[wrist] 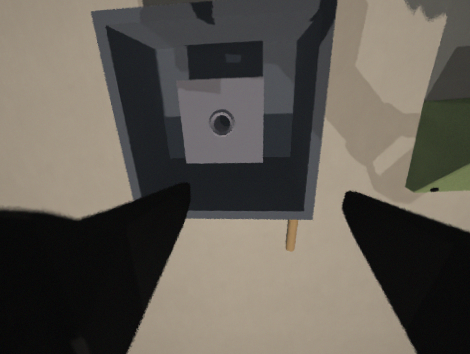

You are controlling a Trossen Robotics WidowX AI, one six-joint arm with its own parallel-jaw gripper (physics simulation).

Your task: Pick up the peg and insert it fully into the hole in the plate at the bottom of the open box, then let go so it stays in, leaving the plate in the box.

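Frame: origin at the arm's base, x left, y back, z up, level; centimetres.
Where they show: gripper, between the fingertips: [266, 195].
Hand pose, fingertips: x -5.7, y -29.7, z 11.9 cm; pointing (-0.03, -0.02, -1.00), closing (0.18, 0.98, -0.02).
After its pixels a point has its place.
The peg [291, 235] {x 10.3, y -26.0, z -5.6 cm} is a thin tan rod at the near right corner of the box. Part of it shows, sticking out from under the box's near rim in this view; its far end is hidden by the box. The open box [316, 165] {x -3.8, y -24.6, z 2.8 cm} is dark grey-blue, and at its bottom lies the light grey plate [205, 147] {x -6.0, y -35.7, z -1.2 cm} with a round hole [221, 123] near its middle. The hole looks empty. My gripper [266, 195] {x -5.7, y -29.7, z 11.9 cm} is open, with its two black fingers wide apart above the near side of the box, and nothing is between them.
A dark and light green object [445, 145] {x -2.6, y -8.9, z -2.4 cm} is at the right edge. Shadows fall on the beige table [50, 100] {x -14.4, y -57.9, z -7.0 cm} to the right of the box and across the box's far part.
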